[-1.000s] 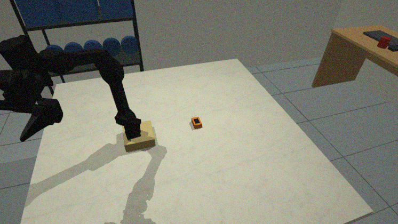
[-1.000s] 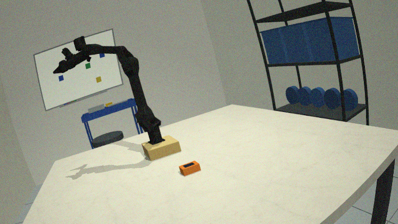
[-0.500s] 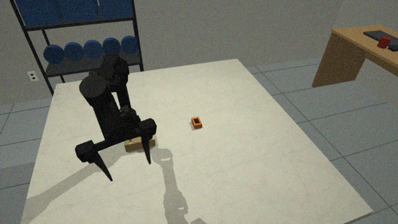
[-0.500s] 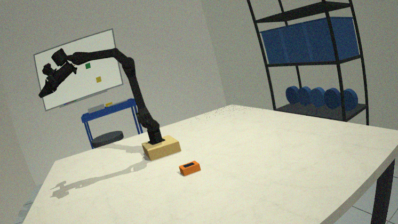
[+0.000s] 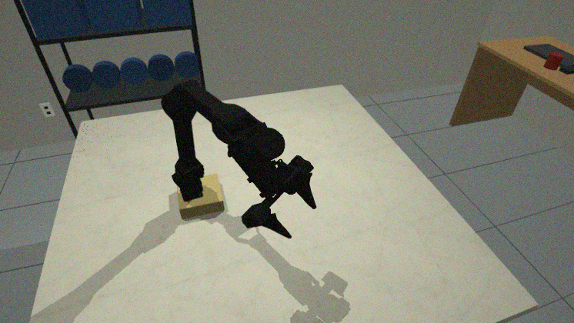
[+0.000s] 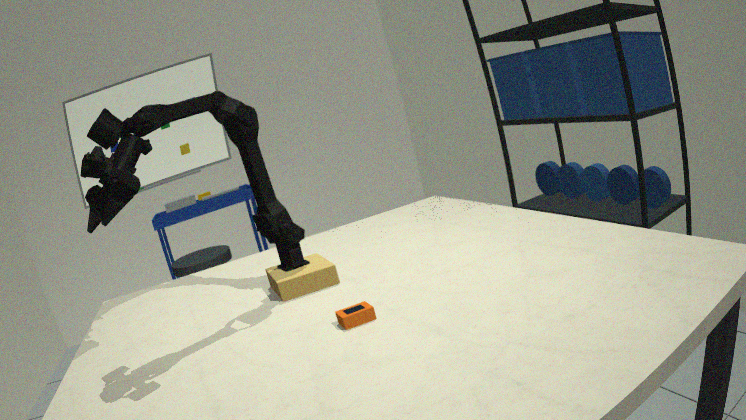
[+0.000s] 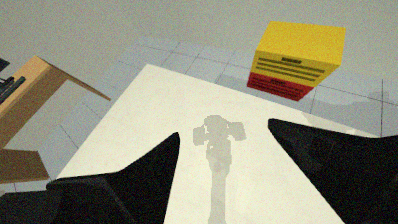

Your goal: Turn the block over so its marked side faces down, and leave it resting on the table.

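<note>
My gripper tip is 42 cm to the right of the block, 27 cm above it and 15 cm short of it.
</note>
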